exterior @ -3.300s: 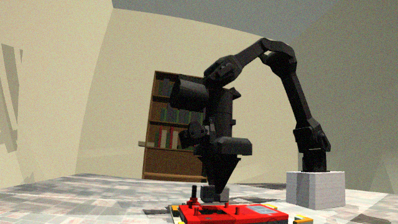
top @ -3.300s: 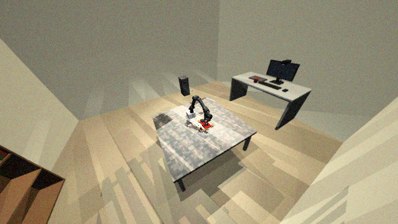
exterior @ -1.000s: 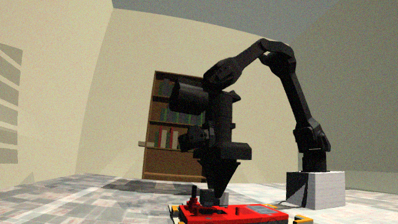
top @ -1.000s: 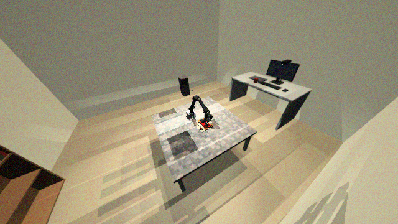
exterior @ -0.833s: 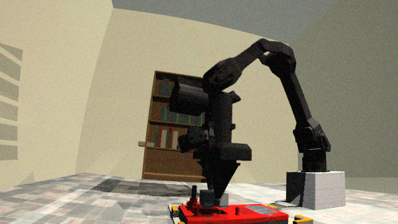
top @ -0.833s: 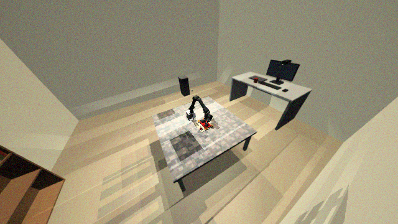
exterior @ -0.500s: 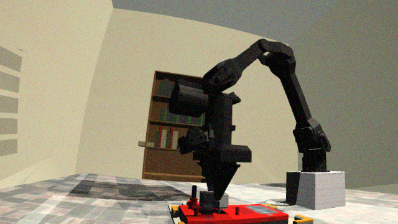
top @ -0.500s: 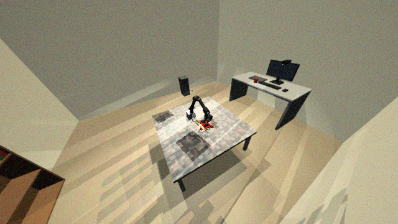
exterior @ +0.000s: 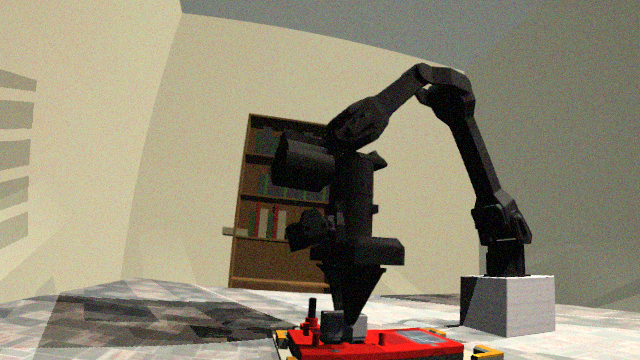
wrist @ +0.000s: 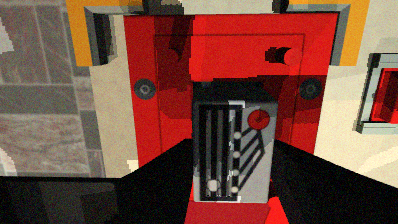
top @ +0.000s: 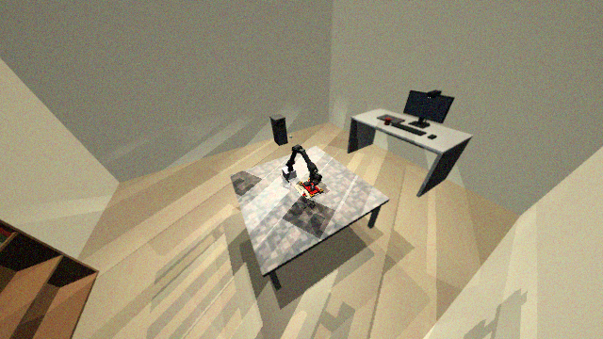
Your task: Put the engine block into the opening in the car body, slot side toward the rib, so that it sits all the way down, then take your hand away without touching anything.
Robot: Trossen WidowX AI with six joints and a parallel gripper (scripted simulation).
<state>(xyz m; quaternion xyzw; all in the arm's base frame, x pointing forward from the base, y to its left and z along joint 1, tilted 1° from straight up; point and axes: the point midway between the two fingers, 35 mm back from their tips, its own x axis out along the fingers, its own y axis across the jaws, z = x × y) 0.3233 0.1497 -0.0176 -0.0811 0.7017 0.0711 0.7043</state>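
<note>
Now: the black upright peg 4 cm ahead of my gripper tip, 10 cm to the right of it and 1 cm below it. The rest, counted from my gripper tip: grey engine block (1 cm below).
</note>
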